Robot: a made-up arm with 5 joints.
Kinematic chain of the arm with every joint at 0, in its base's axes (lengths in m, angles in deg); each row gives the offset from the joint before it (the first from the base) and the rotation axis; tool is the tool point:
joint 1: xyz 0 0 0.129 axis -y
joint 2: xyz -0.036 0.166 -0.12 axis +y
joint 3: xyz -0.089 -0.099 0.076 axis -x
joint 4: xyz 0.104 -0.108 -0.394 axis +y
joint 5: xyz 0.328 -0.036 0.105 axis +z
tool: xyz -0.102 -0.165 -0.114
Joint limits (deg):
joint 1: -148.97..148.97
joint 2: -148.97..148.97
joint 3: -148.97..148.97
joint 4: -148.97..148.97
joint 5: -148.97..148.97
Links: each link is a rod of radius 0.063 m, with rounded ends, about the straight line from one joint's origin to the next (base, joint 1, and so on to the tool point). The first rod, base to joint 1, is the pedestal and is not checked.
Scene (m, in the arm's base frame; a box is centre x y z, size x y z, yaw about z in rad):
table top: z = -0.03
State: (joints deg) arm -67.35 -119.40 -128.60 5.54 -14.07
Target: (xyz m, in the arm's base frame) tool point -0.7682 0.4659 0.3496
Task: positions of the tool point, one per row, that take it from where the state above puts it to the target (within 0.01 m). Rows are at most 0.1 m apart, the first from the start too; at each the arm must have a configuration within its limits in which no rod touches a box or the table.
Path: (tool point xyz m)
1: -0.1657 0.5593 0.3552
2: -0.2327 0.5390 0.3619
3: -0.2966 0.5139 0.3712
4: -0.3590 0.4883 0.3830
5: -0.4217 0.4660 0.3959
6: -0.4869 0.4499 0.4070
7: -0.5554 0.4418 0.4121
8: -0.6268 0.4423 0.4069
9: -0.6989 0.4508 0.3872
10: -0.7682 0.4659 0.3496

